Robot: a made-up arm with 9 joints. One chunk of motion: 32 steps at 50 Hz.
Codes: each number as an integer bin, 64 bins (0 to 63) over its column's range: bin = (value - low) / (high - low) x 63, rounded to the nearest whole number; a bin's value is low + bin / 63 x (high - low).
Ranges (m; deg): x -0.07..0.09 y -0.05..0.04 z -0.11..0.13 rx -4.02..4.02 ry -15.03..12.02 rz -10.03..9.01
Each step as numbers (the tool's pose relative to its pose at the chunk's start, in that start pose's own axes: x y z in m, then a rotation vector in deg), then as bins.
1 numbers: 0.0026 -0.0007 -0.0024 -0.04 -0.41 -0.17
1 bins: 29 35 28 31 34 33
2 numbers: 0.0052 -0.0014 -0.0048 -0.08 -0.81 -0.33
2 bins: 30 34 28 31 33 32
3 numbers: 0.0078 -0.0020 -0.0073 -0.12 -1.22 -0.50
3 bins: 31 34 27 31 32 32
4 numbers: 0.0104 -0.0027 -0.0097 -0.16 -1.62 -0.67
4 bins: 32 33 26 30 31 31
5 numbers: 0.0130 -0.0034 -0.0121 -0.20 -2.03 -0.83
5 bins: 33 33 26 30 30 30
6 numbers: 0.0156 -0.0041 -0.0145 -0.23 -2.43 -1.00
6 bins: 34 32 25 30 29 30
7 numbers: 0.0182 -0.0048 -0.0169 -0.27 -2.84 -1.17
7 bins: 35 32 24 29 28 29
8 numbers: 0.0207 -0.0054 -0.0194 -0.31 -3.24 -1.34
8 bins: 36 31 24 29 27 29
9 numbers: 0.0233 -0.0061 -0.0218 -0.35 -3.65 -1.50
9 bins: 37 31 23 29 27 28
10 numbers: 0.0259 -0.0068 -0.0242 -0.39 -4.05 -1.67
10 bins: 38 30 23 28 26 28
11 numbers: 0.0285 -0.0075 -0.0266 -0.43 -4.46 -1.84
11 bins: 39 30 22 28 25 27
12 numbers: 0.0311 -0.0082 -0.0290 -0.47 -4.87 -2.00
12 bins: 40 29 21 28 24 27
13 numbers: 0.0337 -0.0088 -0.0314 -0.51 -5.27 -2.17
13 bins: 41 29 21 28 23 26
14 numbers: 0.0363 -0.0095 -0.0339 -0.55 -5.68 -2.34
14 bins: 42 28 20 27 22 25
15 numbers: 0.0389 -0.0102 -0.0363 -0.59 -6.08 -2.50
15 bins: 43 28 19 27 21 25
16 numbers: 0.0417 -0.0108 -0.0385 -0.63 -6.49 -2.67
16 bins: 44 27 19 27 20 24
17 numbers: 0.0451 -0.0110 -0.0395 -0.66 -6.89 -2.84
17 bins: 45 27 19 26 19 24
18 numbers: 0.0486 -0.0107 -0.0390 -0.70 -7.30 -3.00
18 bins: 47 28 19 26 18 23
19 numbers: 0.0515 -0.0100 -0.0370 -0.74 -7.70 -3.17
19 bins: 48 28 19 26 17 23
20 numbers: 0.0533 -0.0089 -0.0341 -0.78 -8.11 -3.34
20 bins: 49 29 20 25 16 22
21 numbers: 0.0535 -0.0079 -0.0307 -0.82 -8.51 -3.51
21 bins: 49 29 21 25 15 22
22 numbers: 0.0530 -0.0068 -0.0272 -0.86 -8.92 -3.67
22 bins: 48 30 22 25 14 21
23 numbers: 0.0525 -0.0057 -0.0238 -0.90 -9.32 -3.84
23 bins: 48 31 23 24 13 20
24 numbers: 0.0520 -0.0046 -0.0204 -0.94 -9.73 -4.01
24 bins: 48 32 24 24 12 20
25 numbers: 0.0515 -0.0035 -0.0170 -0.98 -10.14 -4.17
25 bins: 48 33 24 24 11 19
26 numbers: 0.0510 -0.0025 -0.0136 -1.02 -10.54 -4.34
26 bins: 48 33 25 24 10 19
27 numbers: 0.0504 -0.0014 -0.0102 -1.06 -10.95 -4.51
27 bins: 47 34 26 23 10 18
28 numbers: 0.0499 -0.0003 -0.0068 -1.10 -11.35 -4.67
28 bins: 47 35 27 23 9 18
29 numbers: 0.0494 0.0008 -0.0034 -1.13 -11.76 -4.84
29 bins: 47 36 28 23 8 17
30 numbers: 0.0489 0.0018 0.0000 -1.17 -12.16 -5.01
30 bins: 47 36 29 22 7 17
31 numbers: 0.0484 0.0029 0.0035 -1.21 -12.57 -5.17
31 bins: 47 37 30 22 6 16
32 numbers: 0.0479 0.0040 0.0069 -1.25 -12.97 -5.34
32 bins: 46 38 31 22 5 16
